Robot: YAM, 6 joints.
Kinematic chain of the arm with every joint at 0, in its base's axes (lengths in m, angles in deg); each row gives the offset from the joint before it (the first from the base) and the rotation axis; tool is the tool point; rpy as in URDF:
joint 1: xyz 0 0 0.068 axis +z
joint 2: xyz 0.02 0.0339 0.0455 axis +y
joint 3: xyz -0.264 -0.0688 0 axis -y
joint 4: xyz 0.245 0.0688 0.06 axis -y
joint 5: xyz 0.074 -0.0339 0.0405 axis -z
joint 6: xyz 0.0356 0 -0.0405 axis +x
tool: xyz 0 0 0 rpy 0 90 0
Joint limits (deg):
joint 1: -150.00..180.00
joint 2: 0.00..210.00
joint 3: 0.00..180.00
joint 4: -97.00..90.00
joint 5: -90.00..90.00
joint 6: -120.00..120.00
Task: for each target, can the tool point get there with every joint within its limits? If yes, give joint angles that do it. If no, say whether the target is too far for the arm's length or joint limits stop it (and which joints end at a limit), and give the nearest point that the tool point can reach.
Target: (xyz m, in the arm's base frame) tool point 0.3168 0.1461 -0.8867
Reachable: no: too far | nearest point 0.2635 0.1215 -0.3780 | short by 0.512 m
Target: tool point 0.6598 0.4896 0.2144
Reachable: no: too far | nearest point 0.5147 0.3819 0.1917 | short by 0.182 m
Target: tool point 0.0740 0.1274 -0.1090
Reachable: yes | joints 53.47 155.24 25.94 36.83 -27.50 -89.81
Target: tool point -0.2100 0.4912 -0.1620
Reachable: yes | joints 113.78 184.84 119.77 34.00 9.50 -18.61
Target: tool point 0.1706 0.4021 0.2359
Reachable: yes | joints 62.91 118.94 99.42 -46.55 -61.17 86.00
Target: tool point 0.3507 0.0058 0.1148
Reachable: yes | joints -4.28 112.71 60.14 -17.32 -63.96 96.67
